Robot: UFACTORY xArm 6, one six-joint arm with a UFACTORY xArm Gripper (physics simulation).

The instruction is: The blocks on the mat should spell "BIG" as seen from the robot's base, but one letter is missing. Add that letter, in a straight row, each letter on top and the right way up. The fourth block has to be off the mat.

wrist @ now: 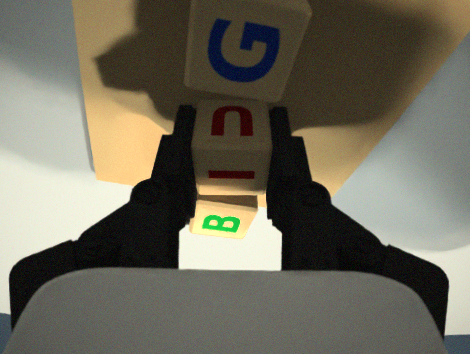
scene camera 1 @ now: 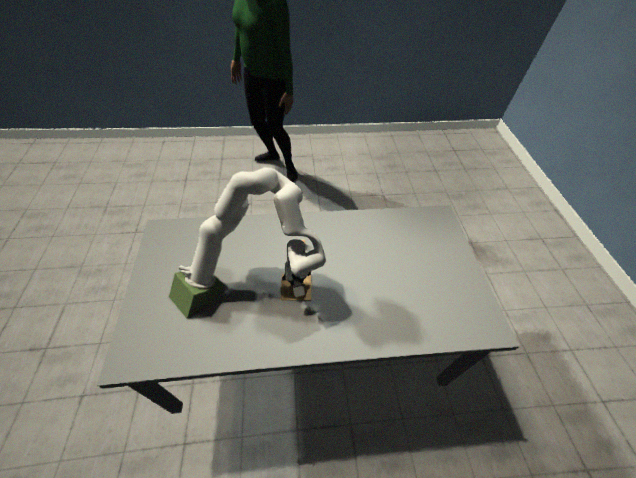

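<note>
My gripper [wrist: 232, 131] [scene camera 1: 296, 287] is shut on the I block [wrist: 231, 170], one black finger against each side. One face of that block shows a red bar-like I, another a red U-shaped letter. The wrist view does not show whether its underside touches the mat. The G block [wrist: 245, 50], with a blue G, stands on the orange-tan mat [wrist: 120, 160] [scene camera 1: 284, 292] just above the I block in the wrist view. The B block [wrist: 221, 225], with a green B, shows below it, partly hidden by the held block. The fourth block cannot be made out for certain.
A small dark thing [scene camera 1: 309, 310] lies on the grey table [scene camera 1: 411, 256] beside the mat, too blurred to name. The arm stands on a green base box [scene camera 1: 187, 298]. A person in a green top [scene camera 1: 264, 41] stands on the floor behind the table.
</note>
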